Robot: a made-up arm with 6 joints. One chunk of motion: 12 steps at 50 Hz.
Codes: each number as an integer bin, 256 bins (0 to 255) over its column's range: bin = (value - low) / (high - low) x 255, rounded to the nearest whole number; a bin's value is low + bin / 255 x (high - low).
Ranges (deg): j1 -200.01..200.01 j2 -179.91..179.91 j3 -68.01..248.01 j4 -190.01..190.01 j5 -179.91..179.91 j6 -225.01..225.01
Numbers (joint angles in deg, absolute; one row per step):
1: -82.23 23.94 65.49 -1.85 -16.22 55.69
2: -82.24 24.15 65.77 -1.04 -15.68 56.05
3: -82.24 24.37 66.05 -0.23 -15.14 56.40
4: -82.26 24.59 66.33 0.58 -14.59 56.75
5: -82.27 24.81 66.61 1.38 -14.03 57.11
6: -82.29 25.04 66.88 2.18 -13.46 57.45
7: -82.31 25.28 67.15 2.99 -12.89 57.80
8: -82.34 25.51 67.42 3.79 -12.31 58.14
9: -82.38 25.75 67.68 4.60 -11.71 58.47
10: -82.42 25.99 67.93 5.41 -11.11 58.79
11: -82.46 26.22 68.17 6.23 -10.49 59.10
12: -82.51 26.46 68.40 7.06 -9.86 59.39
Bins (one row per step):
1: 75 144 108 126 116 159
2: 75 145 108 127 116 159
3: 75 145 108 127 117 159
4: 75 145 108 128 117 160
5: 75 145 109 128 118 160
6: 75 145 109 129 118 160
7: 75 145 109 130 118 160
8: 75 146 109 130 119 160
9: 75 146 109 131 119 161
10: 75 146 110 131 120 161
11: 75 146 110 132 120 161
12: 75 146 110 132 121 161

